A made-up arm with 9 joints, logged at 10 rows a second.
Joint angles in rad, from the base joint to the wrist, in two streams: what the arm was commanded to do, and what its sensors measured. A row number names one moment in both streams.
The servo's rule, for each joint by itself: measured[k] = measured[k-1] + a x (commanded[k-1-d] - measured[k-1]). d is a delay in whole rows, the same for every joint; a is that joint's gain. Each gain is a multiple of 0.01, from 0.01 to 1. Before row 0 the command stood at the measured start. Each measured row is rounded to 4 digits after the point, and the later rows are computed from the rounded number. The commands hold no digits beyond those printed.
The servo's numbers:
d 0
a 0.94 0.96 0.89 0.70 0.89 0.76 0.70 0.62 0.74
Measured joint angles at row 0:
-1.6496, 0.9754, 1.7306, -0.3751, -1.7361, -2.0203, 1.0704, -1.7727, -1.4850
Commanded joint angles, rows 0 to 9:
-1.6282, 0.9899, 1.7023, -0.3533, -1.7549, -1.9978, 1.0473, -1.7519, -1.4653
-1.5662, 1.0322, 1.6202, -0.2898, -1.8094, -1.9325, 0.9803, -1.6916, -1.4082
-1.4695, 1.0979, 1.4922, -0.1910, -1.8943, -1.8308, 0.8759, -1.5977, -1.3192
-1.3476, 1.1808, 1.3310, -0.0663, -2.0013, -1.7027, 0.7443, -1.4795, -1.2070
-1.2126, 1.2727, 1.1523, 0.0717, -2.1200, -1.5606, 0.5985, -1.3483, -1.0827
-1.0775, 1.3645, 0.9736, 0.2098, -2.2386, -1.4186, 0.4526, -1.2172, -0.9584
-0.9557, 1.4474, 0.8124, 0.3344, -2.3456, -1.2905, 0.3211, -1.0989, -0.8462
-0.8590, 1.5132, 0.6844, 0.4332, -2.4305, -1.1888, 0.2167, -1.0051, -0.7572
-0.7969, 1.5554, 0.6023, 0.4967, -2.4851, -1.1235, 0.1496, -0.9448, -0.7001
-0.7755, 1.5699, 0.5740, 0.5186, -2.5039, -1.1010, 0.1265, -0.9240, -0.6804
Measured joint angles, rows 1 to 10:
-1.6295, 0.9893, 1.7054, -0.3598, -1.7528, -2.0032, 1.0542, -1.7598, -1.4704
-1.5700, 1.0305, 1.6296, -0.3108, -1.8032, -1.9495, 1.0025, -1.7175, -1.4244
-1.4755, 1.0952, 1.5073, -0.2269, -1.8843, -1.8593, 0.9139, -1.6432, -1.3466
-1.3553, 1.1774, 1.3504, -0.1145, -1.9884, -1.7403, 0.7952, -1.5417, -1.2433
-1.2212, 1.2689, 1.1741, 0.0158, -2.1055, -1.6037, 0.6575, -1.4218, -1.1245
-1.0861, 1.3607, 0.9957, 0.1516, -2.2240, -1.4630, 0.5141, -1.2949, -1.0016
-0.9635, 1.4439, 0.8326, 0.2796, -2.3322, -1.3319, 0.3790, -1.1734, -0.8866
-0.8653, 1.5104, 0.7007, 0.3871, -2.4197, -1.2231, 0.2654, -1.0691, -0.7908
-0.8010, 1.5536, 0.6131, 0.4638, -2.4779, -1.1474, 0.1843, -0.9920, -0.7237
-0.7770, 1.5692, 0.5783, 0.5022, -2.5010, -1.1121, 0.1438, -0.9498, -0.6917

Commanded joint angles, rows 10 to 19:
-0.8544, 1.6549, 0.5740, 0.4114, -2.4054, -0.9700, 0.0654, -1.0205, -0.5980
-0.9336, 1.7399, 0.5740, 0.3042, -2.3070, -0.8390, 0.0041, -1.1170, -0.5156
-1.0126, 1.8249, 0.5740, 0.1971, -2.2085, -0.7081, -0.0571, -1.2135, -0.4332
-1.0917, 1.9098, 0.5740, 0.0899, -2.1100, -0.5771, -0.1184, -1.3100, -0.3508
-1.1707, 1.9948, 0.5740, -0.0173, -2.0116, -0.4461, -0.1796, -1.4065, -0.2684
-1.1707, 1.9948, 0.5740, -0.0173, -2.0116, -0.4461, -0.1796, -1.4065, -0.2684
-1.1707, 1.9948, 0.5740, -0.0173, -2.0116, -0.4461, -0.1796, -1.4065, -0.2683
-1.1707, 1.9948, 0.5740, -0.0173, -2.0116, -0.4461, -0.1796, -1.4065, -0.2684
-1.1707, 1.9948, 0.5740, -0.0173, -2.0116, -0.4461, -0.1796, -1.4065, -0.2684
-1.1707, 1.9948, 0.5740, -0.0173, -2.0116, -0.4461, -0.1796, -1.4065, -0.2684
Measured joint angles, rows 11 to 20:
-0.8498, 1.6515, 0.5745, 0.4386, -2.4159, -1.0041, 0.0889, -0.9936, -0.6224
-0.9286, 1.7364, 0.5741, 0.3445, -2.3190, -0.8786, 0.0295, -1.0701, -0.5434
-1.0076, 1.8214, 0.5740, 0.2413, -2.2207, -0.7490, -0.0311, -1.1590, -0.4619
-1.0867, 1.9063, 0.5740, 0.1353, -2.1222, -0.6184, -0.0922, -1.2526, -0.3797
-1.1657, 1.9913, 0.5740, 0.0285, -2.0238, -0.4875, -0.1534, -1.3480, -0.2973
-1.1704, 1.9947, 0.5740, -0.0036, -2.0129, -0.4560, -0.1717, -1.3843, -0.2759
-1.1707, 1.9948, 0.5740, -0.0132, -2.0117, -0.4485, -0.1772, -1.3981, -0.2703
-1.1707, 1.9948, 0.5740, -0.0161, -2.0116, -0.4467, -0.1789, -1.4033, -0.2689
-1.1707, 1.9948, 0.5740, -0.0169, -2.0116, -0.4462, -0.1794, -1.4053, -0.2685
-1.1707, 1.9948, 0.5740, -0.0172, -2.0116, -0.4461, -0.1795, -1.4060, -0.2684

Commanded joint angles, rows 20 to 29:
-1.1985, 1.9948, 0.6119, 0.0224, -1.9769, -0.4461, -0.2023, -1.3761, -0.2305
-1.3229, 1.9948, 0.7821, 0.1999, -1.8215, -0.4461, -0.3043, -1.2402, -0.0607
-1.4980, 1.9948, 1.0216, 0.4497, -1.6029, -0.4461, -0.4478, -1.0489, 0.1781
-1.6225, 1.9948, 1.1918, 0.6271, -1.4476, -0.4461, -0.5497, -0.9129, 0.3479
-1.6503, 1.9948, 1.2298, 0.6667, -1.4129, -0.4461, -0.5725, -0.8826, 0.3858
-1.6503, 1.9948, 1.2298, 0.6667, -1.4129, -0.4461, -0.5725, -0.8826, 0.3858
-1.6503, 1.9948, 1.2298, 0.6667, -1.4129, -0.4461, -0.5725, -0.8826, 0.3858
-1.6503, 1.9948, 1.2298, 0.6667, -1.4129, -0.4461, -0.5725, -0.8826, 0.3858
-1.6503, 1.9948, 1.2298, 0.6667, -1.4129, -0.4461, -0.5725, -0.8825, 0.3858
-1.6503, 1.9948, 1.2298, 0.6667, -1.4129, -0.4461, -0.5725, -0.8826, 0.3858
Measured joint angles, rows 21 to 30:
-1.1968, 1.9948, 0.6077, 0.0105, -1.9807, -0.4461, -0.1955, -1.3875, -0.2404
-1.3153, 1.9948, 0.7629, 0.1431, -1.8390, -0.4461, -0.2717, -1.2962, -0.1074
-1.4870, 1.9948, 0.9931, 0.3577, -1.6289, -0.4461, -0.3950, -1.1429, 0.1039
-1.6144, 1.9948, 1.1699, 0.5463, -1.4675, -0.4461, -0.5033, -1.0003, 0.2845
-1.6481, 1.9948, 1.2232, 0.6306, -1.4189, -0.4461, -0.5517, -0.9273, 0.3595
-1.6502, 1.9948, 1.2291, 0.6559, -1.4136, -0.4461, -0.5663, -0.8996, 0.3790
-1.6503, 1.9948, 1.2297, 0.6635, -1.4130, -0.4461, -0.5706, -0.8891, 0.3840
-1.6503, 1.9948, 1.2298, 0.6657, -1.4129, -0.4461, -0.5719, -0.8851, 0.3853
-1.6503, 1.9948, 1.2298, 0.6664, -1.4129, -0.4461, -0.5723, -0.8835, 0.3857
-1.6503, 1.9948, 1.2298, 0.6666, -1.4129, -0.4461, -0.5724, -0.8829, 0.3858

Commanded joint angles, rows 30 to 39:
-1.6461, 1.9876, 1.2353, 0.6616, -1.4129, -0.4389, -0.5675, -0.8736, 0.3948
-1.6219, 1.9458, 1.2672, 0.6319, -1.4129, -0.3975, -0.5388, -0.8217, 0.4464
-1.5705, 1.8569, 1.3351, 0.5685, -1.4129, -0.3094, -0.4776, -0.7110, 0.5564
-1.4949, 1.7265, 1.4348, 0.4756, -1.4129, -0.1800, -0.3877, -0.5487, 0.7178
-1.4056, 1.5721, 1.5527, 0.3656, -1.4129, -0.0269, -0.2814, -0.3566, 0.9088
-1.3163, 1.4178, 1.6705, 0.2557, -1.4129, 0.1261, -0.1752, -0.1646, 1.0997
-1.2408, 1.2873, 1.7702, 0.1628, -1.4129, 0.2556, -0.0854, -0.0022, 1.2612
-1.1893, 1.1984, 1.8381, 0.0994, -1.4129, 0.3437, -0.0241, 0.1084, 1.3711
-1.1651, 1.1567, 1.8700, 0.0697, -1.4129, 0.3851, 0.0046, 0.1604, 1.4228
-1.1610, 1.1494, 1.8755, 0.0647, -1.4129, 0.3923, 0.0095, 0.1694, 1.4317
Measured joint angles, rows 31 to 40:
-1.6464, 1.9879, 1.2347, 0.6631, -1.4129, -0.4406, -0.5690, -0.8771, 0.3925
-1.6234, 1.9475, 1.2636, 0.6413, -1.4129, -0.4078, -0.5479, -0.8428, 0.4324
-1.5737, 1.8605, 1.3272, 0.5903, -1.4129, -0.3330, -0.4987, -0.7611, 0.5242
-1.4996, 1.7319, 1.4230, 0.5100, -1.4129, -0.2167, -0.4210, -0.6294, 0.6675
-1.4112, 1.5785, 1.5384, 0.4089, -1.4129, -0.0725, -0.3233, -0.4603, 0.8461
-1.3220, 1.4242, 1.6560, 0.3017, -1.4129, 0.0784, -0.2196, -0.2770, 1.0338
-1.2457, 1.2928, 1.7576, 0.2045, -1.4129, 0.2131, -0.1257, -0.1066, 1.2021
-1.1927, 1.2022, 1.8292, 0.1309, -1.4129, 0.3124, -0.0546, 0.0267, 1.3272
-1.1668, 1.1585, 1.8655, 0.0881, -1.4129, 0.3677, -0.0132, 0.1096, 1.3979
-1.1613, 1.1498, 1.8744, 0.0717, -1.4129, 0.3864, 0.0027, 0.1467, 1.4229

